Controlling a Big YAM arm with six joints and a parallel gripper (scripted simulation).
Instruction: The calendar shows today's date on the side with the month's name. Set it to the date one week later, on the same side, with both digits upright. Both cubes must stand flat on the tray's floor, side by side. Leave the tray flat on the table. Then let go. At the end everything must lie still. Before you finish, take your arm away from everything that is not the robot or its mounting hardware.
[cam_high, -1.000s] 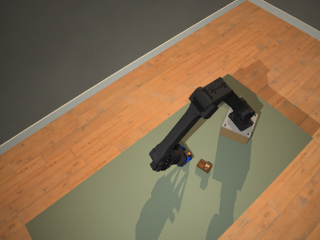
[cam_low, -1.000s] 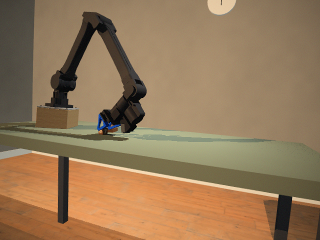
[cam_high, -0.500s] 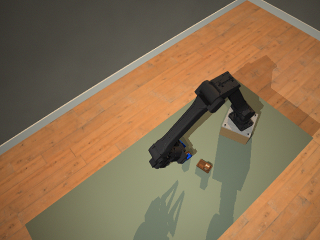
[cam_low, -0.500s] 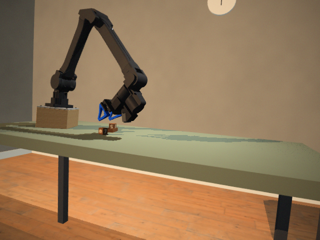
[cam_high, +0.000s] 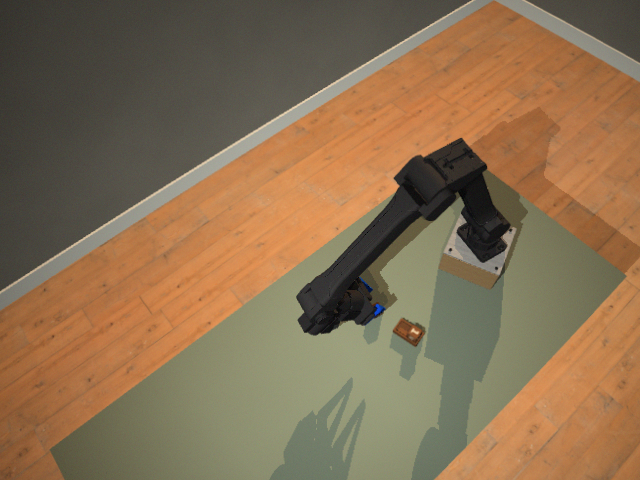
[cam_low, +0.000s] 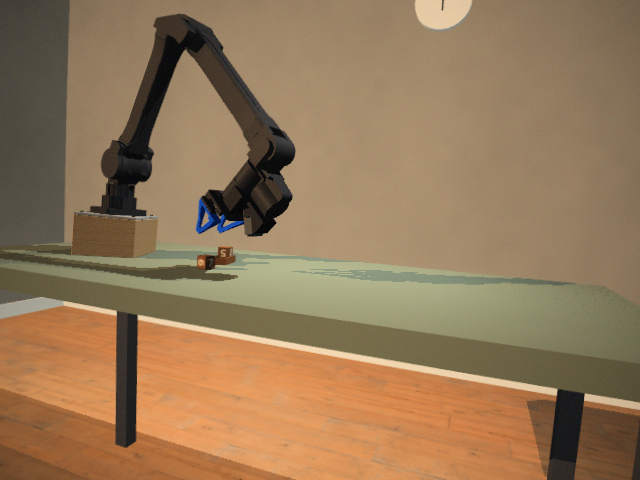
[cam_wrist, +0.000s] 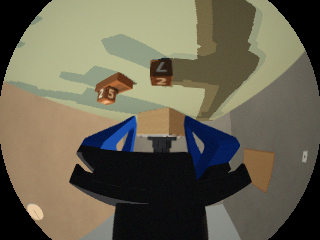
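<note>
My hand is 8 cm above the brown digit cube and 1 cm past it. Round my hand: brown tray (10 cm to the left, 8 cm below, 5 cm behind).
</note>
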